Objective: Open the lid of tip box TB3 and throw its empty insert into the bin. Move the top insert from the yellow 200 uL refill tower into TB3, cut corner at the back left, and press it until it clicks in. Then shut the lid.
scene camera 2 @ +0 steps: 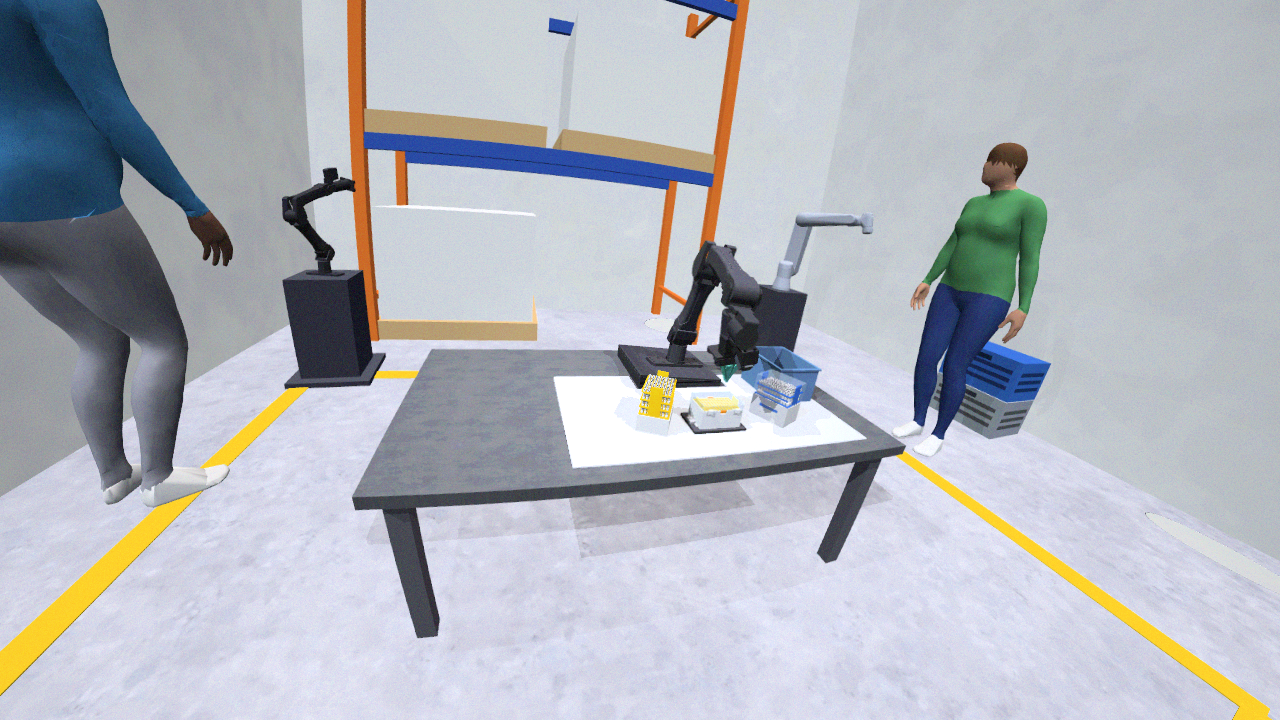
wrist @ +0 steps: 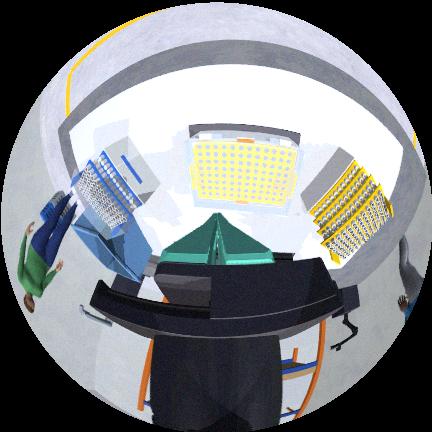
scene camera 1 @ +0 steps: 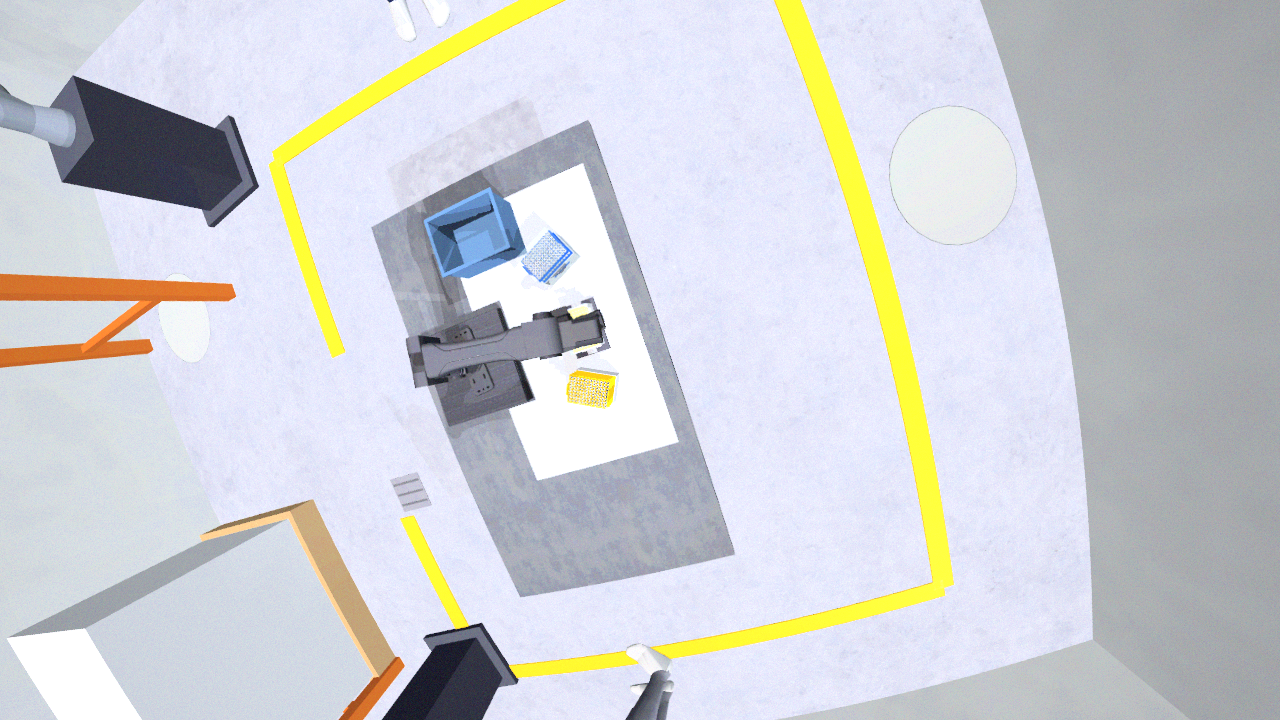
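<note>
Tip box TB3 (scene camera 2: 715, 414) (wrist: 242, 172) has a pale yellow insert with rows of empty holes under what looks like a shut clear lid. It stands on a dark base; the arm hides most of it in scene camera 1. My gripper (scene camera 2: 729, 372) (wrist: 216, 218) is shut and empty, its teal fingertips together above the table, on the arm's side of TB3. The arm covers the fingers in scene camera 1. The yellow refill tower (scene camera 1: 590, 390) (scene camera 2: 657, 400) (wrist: 350, 212) stands beside TB3, with several stacked inserts full of tips. The blue bin (scene camera 1: 485, 261) (scene camera 2: 805, 380) (wrist: 134, 250) stands on TB3's other side, nearer the arm's base.
A blue refill tower (scene camera 1: 546, 256) (scene camera 2: 776, 394) (wrist: 107, 195) stands between TB3 and the bin. A white mat (scene camera 1: 617, 429) (scene camera 2: 608, 443) (wrist: 225, 95) lies on the grey table (scene camera 1: 608, 528) (scene camera 2: 465, 447). The arm's black base (scene camera 1: 465, 404) is at the table's rear edge. People stand beyond the table.
</note>
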